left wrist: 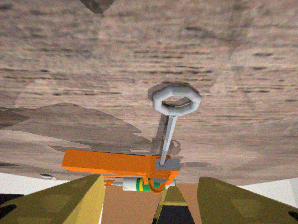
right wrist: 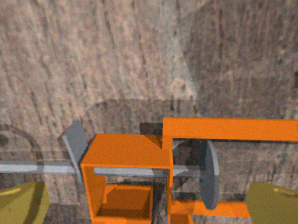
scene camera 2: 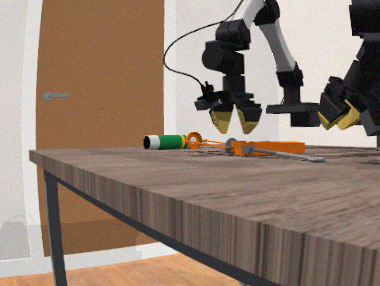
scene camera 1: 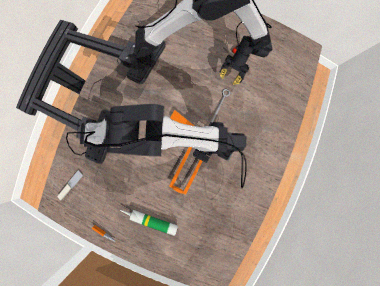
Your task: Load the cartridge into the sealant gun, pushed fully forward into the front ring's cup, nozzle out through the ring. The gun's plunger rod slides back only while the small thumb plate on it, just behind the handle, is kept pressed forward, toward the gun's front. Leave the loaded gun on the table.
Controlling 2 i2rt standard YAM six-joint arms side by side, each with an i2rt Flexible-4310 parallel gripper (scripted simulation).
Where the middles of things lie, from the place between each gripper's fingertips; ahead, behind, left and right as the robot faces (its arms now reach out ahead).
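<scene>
The orange sealant gun [right wrist: 107, 150] is 280 mm to the right of my left hand [scene camera 2: 332, 128], 50 mm below it and 10 mm behind it. I see the grey thumb plate [right wrist: 74, 138] 250 mm to the right of my left hand, 60 mm below it and 30 mm ahead of it. As for the grey plunger rod [left wrist: 173, 112], it is 170 mm to the right of my left hand, 60 mm below it and 20 mm ahead of it.
My right hand [scene camera 2: 234, 134] is 50 mm above the grey thumb plate, 40 mm to the right of it and 20 mm past it. The grey plunger rod is 120 mm to the left of my right hand, 50 mm below it and 20 mm behind it, while the orange sealant gun is 50 mm behind my right hand, 40 mm below it and 10 mm to the left of it.
</scene>
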